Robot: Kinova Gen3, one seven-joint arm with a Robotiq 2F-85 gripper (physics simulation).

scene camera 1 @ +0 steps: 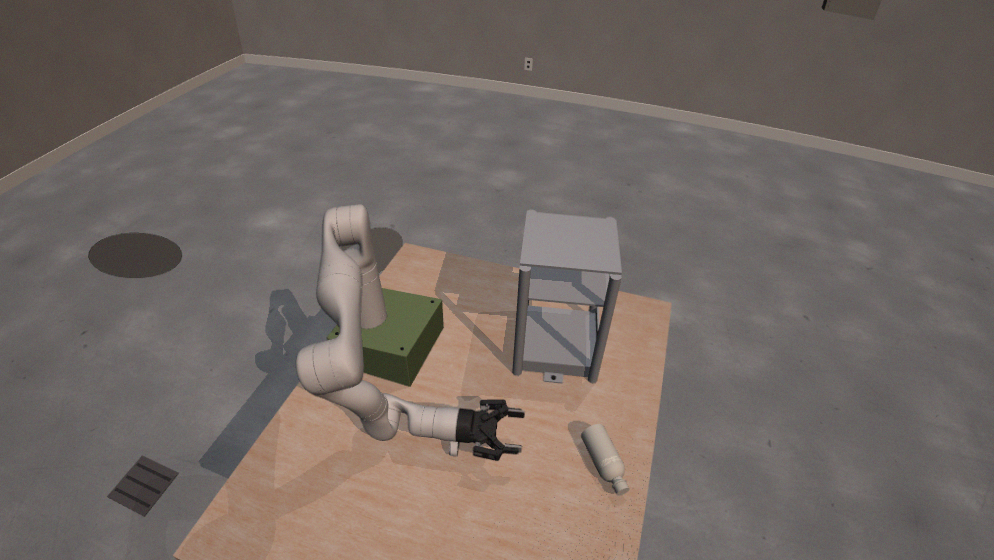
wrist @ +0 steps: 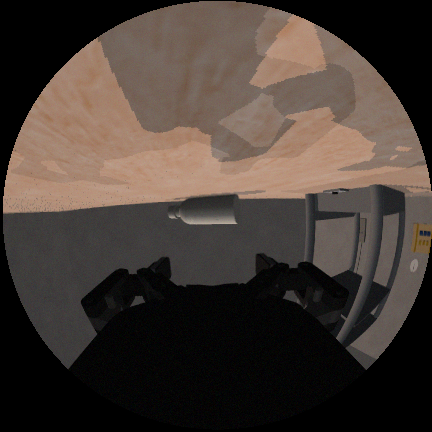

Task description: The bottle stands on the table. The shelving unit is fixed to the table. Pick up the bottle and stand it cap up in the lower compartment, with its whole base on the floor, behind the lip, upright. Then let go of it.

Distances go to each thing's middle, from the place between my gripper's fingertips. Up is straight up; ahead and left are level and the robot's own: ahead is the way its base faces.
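There is the grey-green bottle point(scene camera 1: 607, 461), and my hand is 5 cm above it, 19 cm short of it and 1 cm to the left of it. The grey shelving unit point(scene camera 1: 567, 259), counted from my hand, is 10 cm above, 35 cm to the left and 6 cm ahead.
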